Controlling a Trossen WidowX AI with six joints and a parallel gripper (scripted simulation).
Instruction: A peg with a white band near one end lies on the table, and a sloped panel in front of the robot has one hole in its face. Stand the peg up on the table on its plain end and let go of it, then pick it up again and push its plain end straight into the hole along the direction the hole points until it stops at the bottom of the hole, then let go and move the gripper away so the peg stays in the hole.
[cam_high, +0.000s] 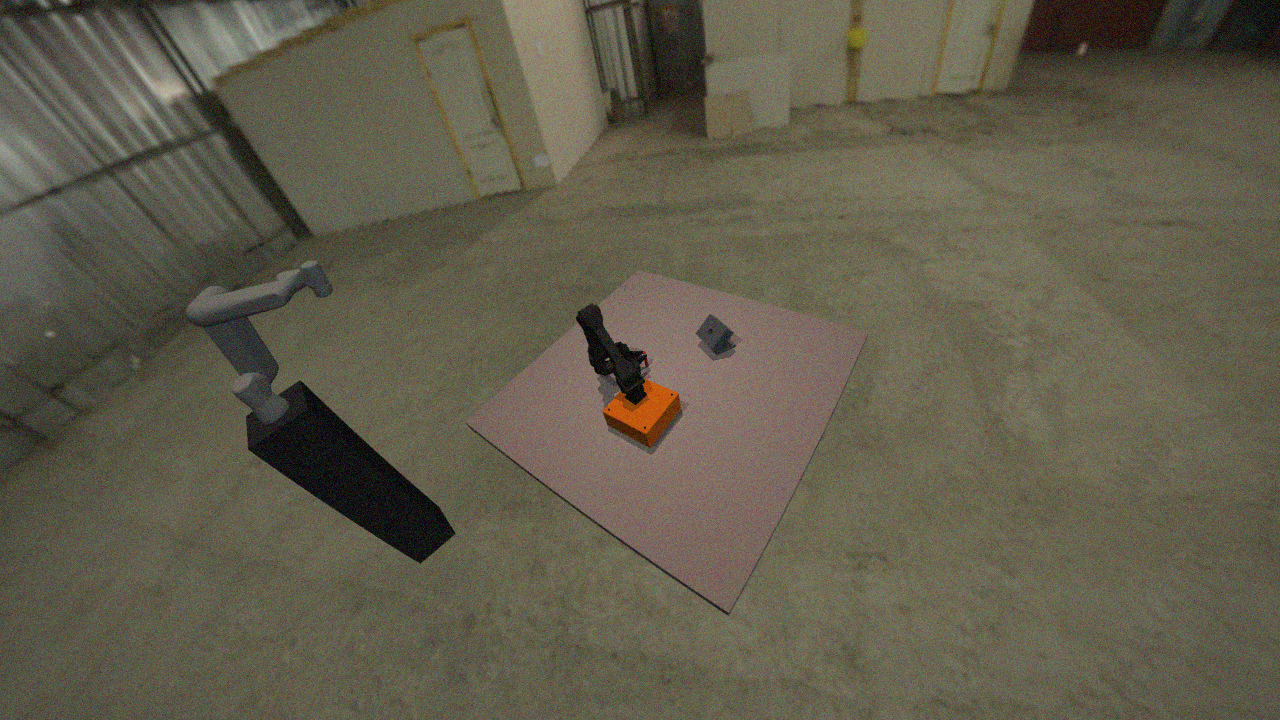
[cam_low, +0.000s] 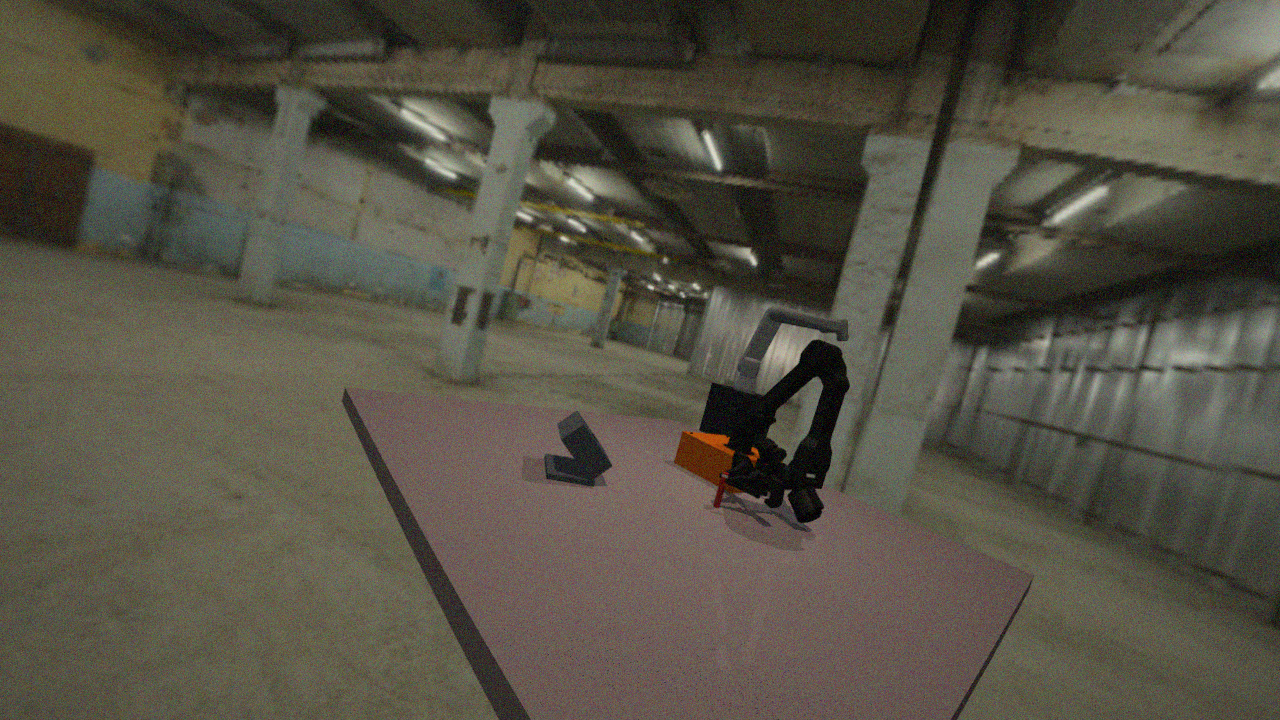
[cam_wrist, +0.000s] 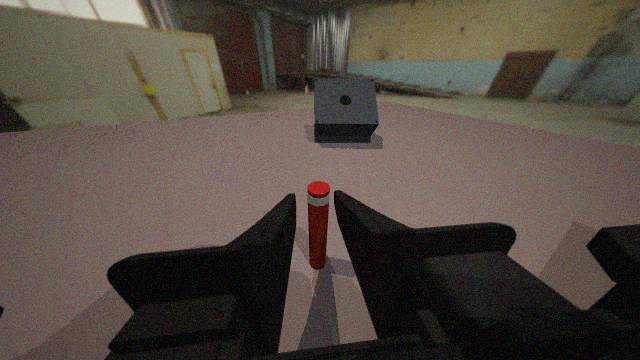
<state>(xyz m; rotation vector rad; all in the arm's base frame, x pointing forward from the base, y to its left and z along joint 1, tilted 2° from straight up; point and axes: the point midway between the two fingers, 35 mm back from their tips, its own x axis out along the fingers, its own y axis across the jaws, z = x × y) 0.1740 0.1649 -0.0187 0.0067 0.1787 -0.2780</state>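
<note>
My gripper tip is now 10 mm past the red peg and 10 mm above it. The rest, counted from my gripper tip: flat foot: 290 mm ahead, 170 mm to the right, 60 mm below; then grey sloped panel: 270 mm ahead, 170 mm to the right.
</note>
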